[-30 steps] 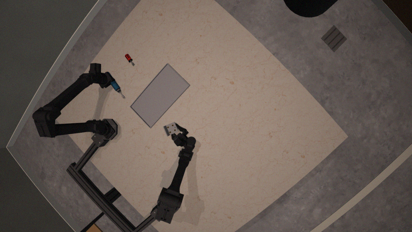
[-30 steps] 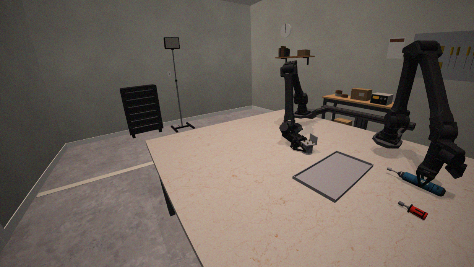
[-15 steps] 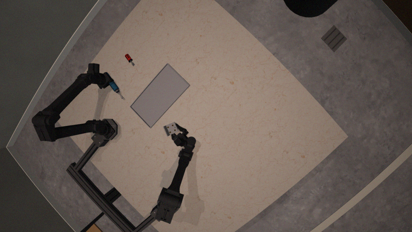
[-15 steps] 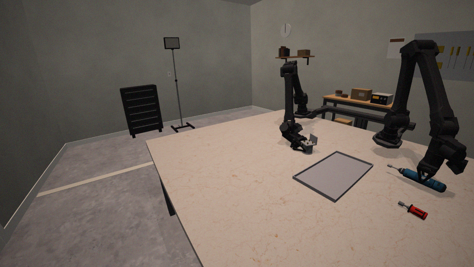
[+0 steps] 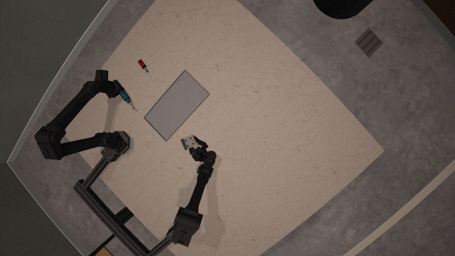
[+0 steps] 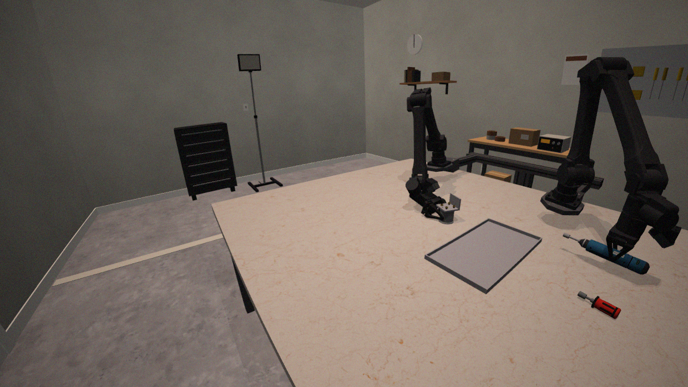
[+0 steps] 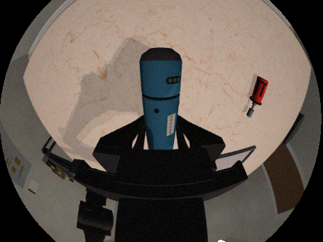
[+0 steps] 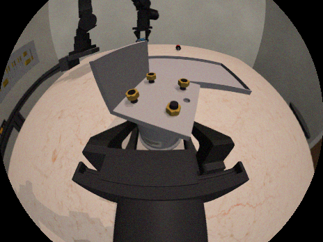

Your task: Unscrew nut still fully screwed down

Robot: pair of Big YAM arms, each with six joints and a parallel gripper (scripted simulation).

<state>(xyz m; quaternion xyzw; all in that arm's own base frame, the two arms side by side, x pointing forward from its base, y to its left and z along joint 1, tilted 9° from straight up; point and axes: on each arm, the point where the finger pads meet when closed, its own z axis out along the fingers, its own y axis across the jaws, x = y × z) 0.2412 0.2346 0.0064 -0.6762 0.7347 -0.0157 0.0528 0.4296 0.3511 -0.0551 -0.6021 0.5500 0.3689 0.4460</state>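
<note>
Now: the joint module 1 cm above my right hand. The rest, counted from my right hand: flat grey tray: 5 cm ahead, 24 cm to the left, 2 cm below; red-handled screwdriver: 5 cm ahead, 58 cm to the left, 1 cm below; grey bracket: 5 cm above.
</note>
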